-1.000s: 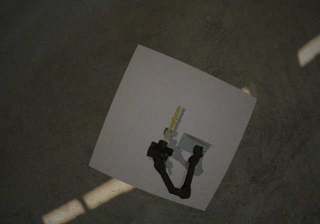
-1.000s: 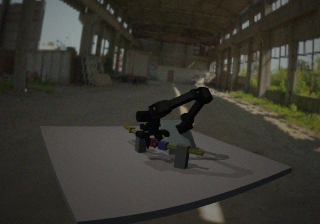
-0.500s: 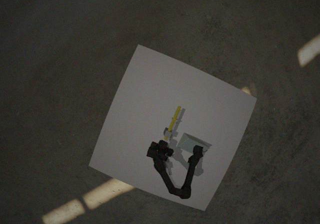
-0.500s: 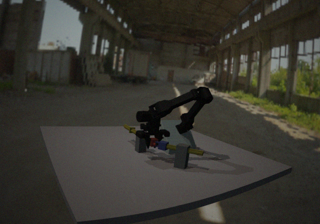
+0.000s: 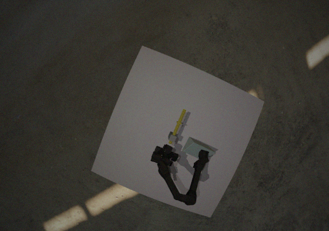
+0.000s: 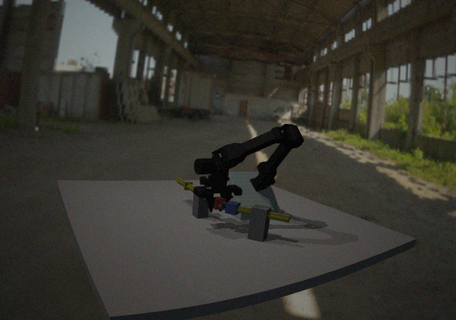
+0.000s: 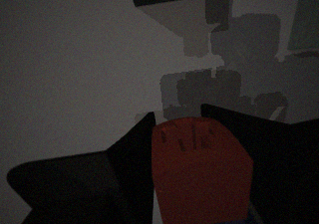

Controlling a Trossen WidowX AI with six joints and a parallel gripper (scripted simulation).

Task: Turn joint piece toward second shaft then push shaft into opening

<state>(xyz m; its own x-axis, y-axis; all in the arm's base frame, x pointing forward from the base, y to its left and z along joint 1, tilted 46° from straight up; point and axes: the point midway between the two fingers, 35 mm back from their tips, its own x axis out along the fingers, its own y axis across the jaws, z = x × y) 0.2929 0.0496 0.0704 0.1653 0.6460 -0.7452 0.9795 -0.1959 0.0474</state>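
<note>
Now: gripper tip 2 cm to the right of the red joint piece and 4 cm below it.
</note>
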